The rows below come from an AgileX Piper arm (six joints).
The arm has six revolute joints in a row. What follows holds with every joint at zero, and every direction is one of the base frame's.
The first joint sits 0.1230 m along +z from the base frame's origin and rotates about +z.
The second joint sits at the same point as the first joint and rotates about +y.
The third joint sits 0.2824 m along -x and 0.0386 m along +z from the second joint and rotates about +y.
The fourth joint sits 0.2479 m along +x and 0.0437 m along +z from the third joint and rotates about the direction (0.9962, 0, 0.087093).
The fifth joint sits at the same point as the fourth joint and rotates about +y.
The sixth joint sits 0.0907 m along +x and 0.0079 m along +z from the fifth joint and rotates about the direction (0.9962, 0, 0.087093).
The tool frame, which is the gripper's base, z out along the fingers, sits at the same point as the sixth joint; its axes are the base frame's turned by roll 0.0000, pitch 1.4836 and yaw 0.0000 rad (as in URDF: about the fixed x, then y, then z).
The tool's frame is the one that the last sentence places.
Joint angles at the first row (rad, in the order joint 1, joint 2, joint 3, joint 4, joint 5, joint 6):
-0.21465, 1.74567, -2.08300, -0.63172, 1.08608, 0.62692
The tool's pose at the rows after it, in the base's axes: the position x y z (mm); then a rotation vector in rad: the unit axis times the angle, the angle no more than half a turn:
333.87 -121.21 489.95 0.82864 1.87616 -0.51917
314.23 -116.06 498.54 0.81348 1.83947 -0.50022
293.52 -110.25 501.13 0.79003 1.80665 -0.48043
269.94 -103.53 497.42 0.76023 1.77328 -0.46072
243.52 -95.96 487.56 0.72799 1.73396 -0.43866
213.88 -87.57 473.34 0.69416 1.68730 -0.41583
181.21 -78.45 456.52 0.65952 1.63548 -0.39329
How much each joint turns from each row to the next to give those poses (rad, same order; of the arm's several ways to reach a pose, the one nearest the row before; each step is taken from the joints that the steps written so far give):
0.00002, -0.06756, 0.04041, -0.00202, -0.01542, 0.00812
0.00000, -0.07803, 0.07268, -0.00212, -0.03672, 0.01297
0.00000, -0.09129, 0.10744, -0.00606, -0.05648, 0.02006
-0.00001, -0.10919, 0.14388, -0.01544, -0.07540, 0.03116
-0.00001, -0.12388, 0.16995, -0.02917, -0.09016, 0.04778
0.00000, -0.13592, 0.18006, -0.04404, -0.09349, 0.06074
-0.00004, -0.14630, 0.17626, -0.05236, -0.08470, 0.06389

